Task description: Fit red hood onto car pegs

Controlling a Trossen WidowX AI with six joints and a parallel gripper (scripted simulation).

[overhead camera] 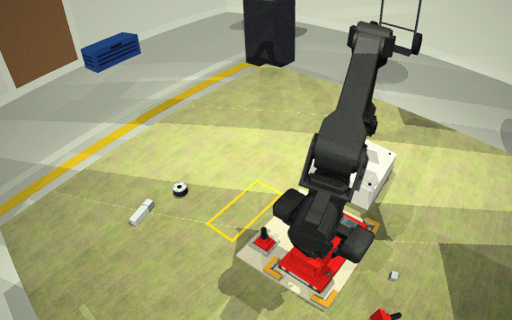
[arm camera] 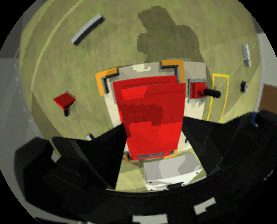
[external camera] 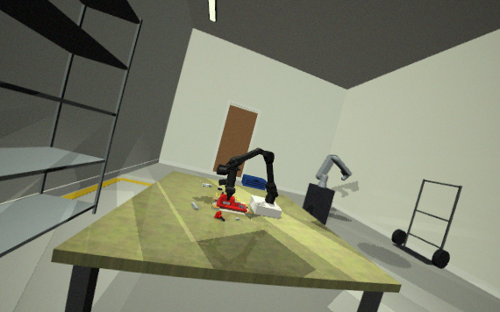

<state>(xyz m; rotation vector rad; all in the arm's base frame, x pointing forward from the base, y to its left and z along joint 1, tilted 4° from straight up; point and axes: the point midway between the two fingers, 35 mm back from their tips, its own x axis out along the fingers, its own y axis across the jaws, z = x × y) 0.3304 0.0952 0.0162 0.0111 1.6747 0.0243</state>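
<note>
My gripper tip is 3 cm above the white-grey engine block and 1 cm to the right of it. From my gripper tip the other things lie so: black post (11 cm to the right, 3 cm ahead, 2 cm below); black ring (39 cm to the right, 5 cm below, 4 cm ahead); red hood (1 cm above).
</note>
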